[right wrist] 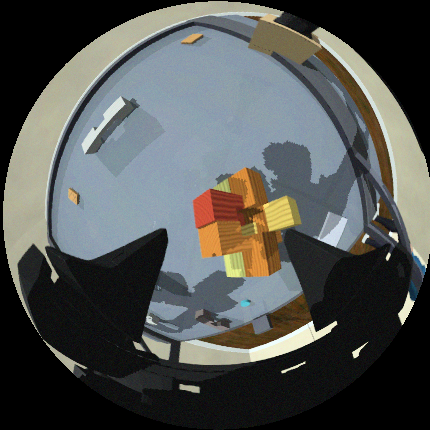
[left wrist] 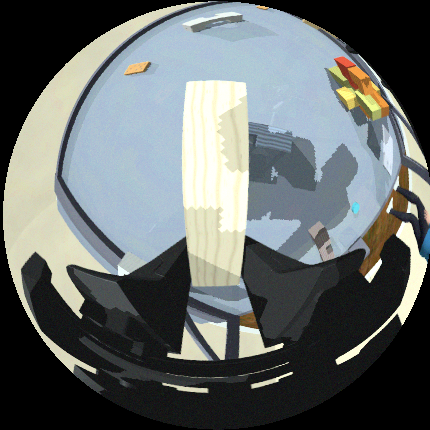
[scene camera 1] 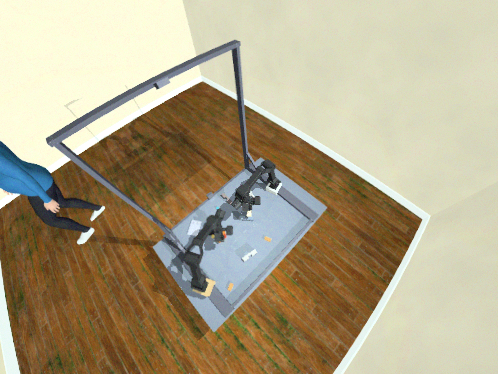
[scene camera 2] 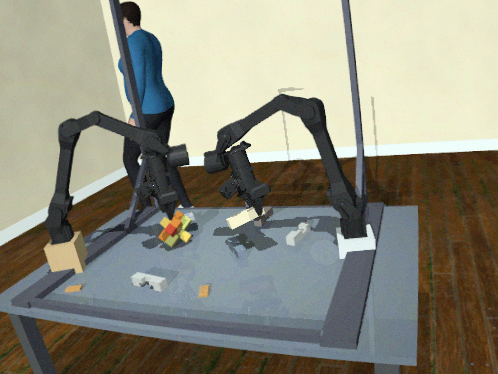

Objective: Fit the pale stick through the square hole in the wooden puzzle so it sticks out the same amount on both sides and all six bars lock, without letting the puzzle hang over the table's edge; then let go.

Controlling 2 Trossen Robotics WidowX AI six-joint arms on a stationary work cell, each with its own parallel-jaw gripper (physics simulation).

left gripper: holds a pale stick (left wrist: 215,126)
right gripper: open, holds nothing
